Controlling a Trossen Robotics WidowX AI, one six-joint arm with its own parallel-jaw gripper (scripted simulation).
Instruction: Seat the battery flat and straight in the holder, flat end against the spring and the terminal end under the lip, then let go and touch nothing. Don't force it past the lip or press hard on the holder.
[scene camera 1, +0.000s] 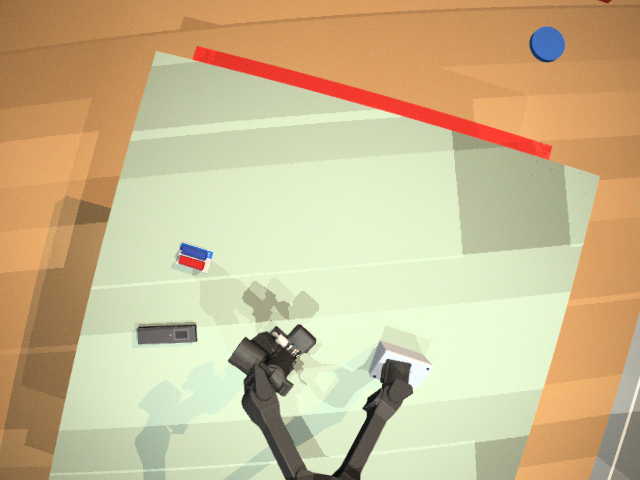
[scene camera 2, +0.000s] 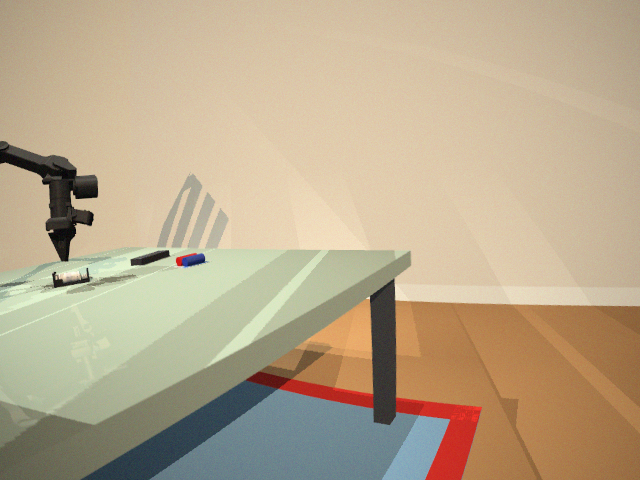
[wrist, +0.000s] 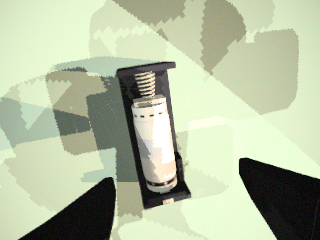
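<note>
In scene camera 2 the gripper (scene camera 2: 64, 261) can be seen, open and holding nothing. Scene camera 1 shows the gripper too (scene camera 1: 287, 348), along with a flat black bar (scene camera 1: 165, 334). The wrist view has a white battery (wrist: 151, 122) and, again, the gripper (wrist: 177, 175).
</note>
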